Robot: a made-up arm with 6 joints.
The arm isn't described. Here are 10 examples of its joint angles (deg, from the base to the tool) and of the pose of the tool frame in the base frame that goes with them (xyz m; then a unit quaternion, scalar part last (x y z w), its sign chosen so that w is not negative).
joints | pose
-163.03 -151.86 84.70 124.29 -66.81 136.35 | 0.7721 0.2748 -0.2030 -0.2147 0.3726 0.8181 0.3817
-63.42 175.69 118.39 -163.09 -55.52 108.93 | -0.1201 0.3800 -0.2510 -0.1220 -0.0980 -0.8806 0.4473
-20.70 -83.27 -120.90 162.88 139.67 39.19 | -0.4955 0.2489 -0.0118 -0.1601 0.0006 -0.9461 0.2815
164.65 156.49 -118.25 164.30 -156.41 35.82 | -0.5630 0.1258 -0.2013 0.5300 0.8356 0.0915 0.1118
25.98 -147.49 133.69 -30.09 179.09 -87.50 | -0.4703 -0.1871 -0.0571 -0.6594 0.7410 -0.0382 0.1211
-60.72 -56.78 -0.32 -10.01 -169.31 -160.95 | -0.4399 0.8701 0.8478 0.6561 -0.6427 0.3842 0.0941
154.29 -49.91 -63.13 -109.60 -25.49 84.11 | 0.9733 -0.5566 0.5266 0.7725 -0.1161 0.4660 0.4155
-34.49 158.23 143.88 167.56 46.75 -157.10 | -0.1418 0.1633 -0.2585 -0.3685 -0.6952 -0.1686 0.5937
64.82 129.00 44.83 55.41 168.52 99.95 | 0.2192 0.5955 -0.6285 -0.0615 -0.1230 0.8056 0.5763
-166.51 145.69 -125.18 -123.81 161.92 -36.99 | -0.5355 -0.1416 -0.0462 -0.7809 0.5524 -0.0691 0.2834
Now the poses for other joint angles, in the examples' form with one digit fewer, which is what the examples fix.
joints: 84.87 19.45 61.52 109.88 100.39 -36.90
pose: -0.068 0.712 1.071 0.569 -0.159 -0.734 0.334
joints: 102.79 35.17 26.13 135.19 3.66 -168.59
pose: -0.252 0.915 1.148 -0.462 0.165 0.505 0.710
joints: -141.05 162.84 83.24 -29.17 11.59 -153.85
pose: 0.252 0.167 -0.723 -0.307 0.724 0.229 0.574
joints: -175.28 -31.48 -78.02 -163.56 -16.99 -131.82
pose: 0.952 0.032 0.732 -0.617 0.383 -0.584 0.362
